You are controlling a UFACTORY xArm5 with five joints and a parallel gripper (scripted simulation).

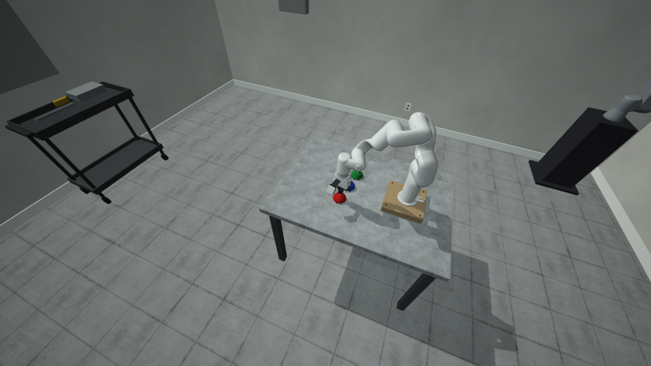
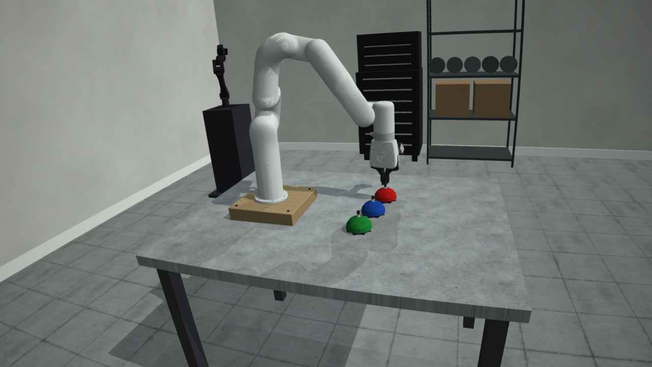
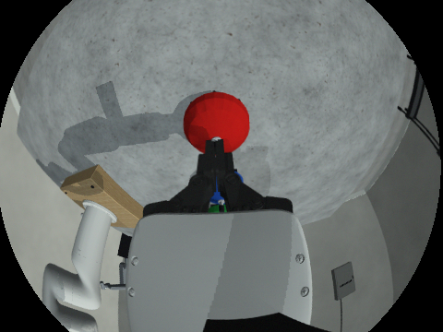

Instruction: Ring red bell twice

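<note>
Right now my hand is 40 mm above the red bell. Round my hand: green bell: 250 mm to the right, 40 mm below, 40 mm behind; blue bell: 120 mm to the right, 40 mm below, 20 mm behind.
</note>
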